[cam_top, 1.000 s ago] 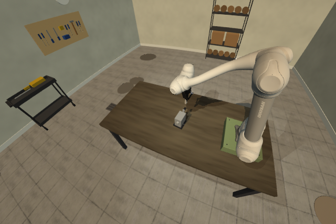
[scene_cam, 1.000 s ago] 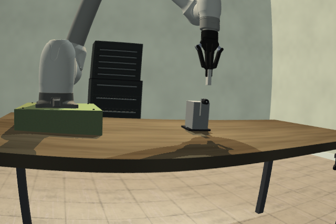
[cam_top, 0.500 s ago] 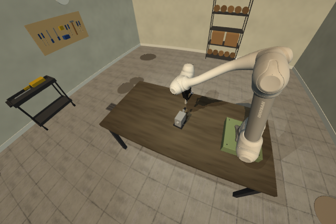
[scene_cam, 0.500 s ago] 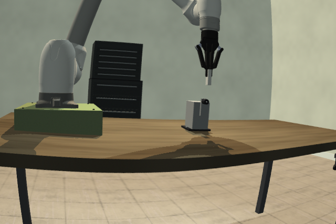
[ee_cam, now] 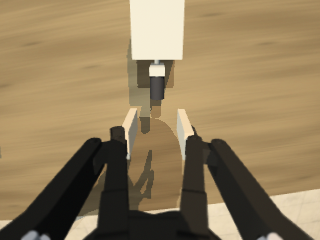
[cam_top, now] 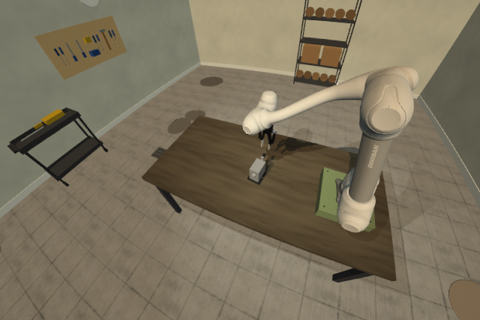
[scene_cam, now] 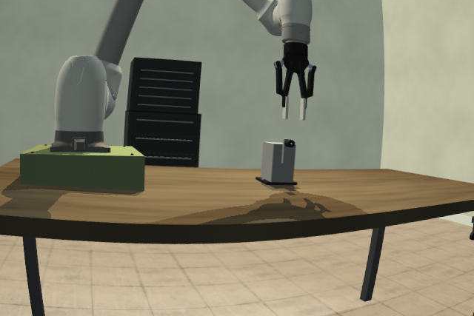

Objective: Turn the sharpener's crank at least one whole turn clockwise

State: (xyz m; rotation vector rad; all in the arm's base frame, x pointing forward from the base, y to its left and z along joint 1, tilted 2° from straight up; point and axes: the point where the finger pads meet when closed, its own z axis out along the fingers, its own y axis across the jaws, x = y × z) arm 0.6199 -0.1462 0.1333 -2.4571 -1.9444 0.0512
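My hand is 10 cm above the dark round knob and 2 cm to the right of it. The rest, counted from my hand: sharpener crank (11 cm below, 3 cm to the left, 1 cm ahead).
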